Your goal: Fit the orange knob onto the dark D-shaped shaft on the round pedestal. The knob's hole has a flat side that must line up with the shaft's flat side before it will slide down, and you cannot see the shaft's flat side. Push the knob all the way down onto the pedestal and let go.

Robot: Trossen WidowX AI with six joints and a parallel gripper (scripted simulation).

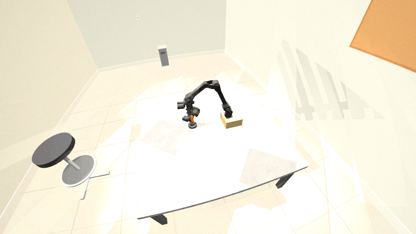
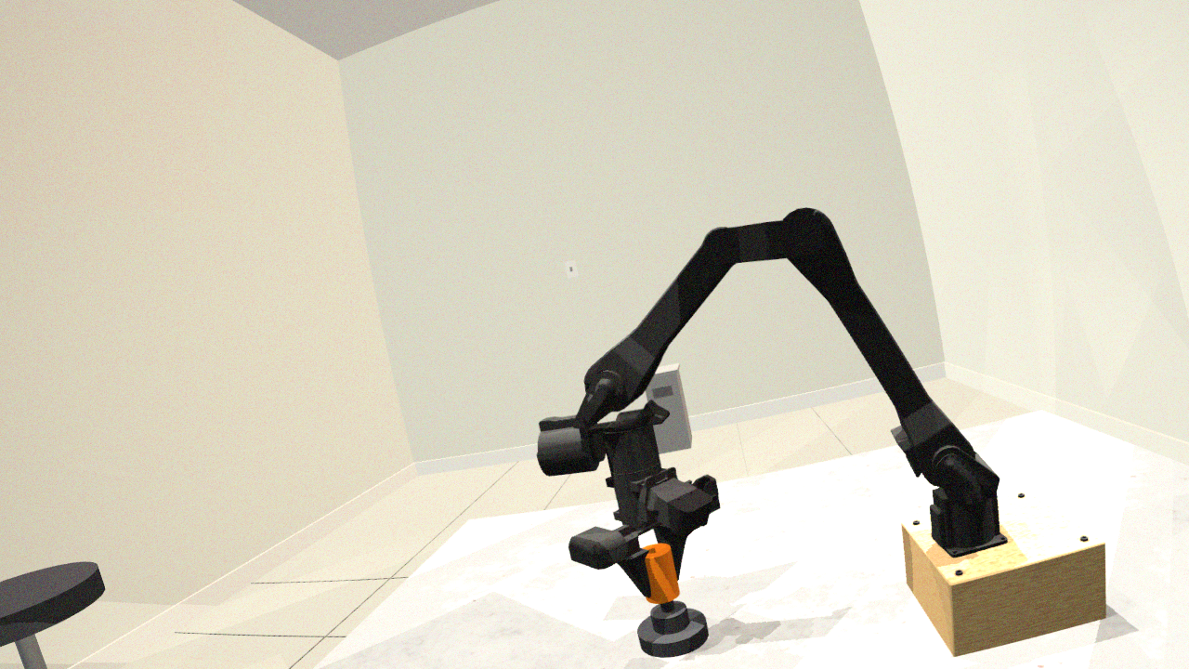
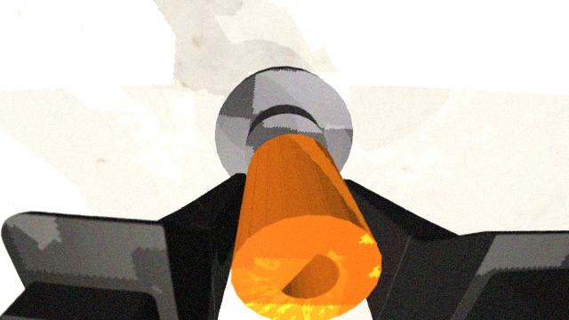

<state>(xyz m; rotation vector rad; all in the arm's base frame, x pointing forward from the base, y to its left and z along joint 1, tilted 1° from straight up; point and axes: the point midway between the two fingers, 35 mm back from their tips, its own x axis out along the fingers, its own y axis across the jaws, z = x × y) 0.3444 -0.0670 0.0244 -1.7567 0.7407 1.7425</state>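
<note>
The orange knob is 2 cm above my gripper tip. Also, from my gripper tip: dark shaft (4 cm below).
</note>
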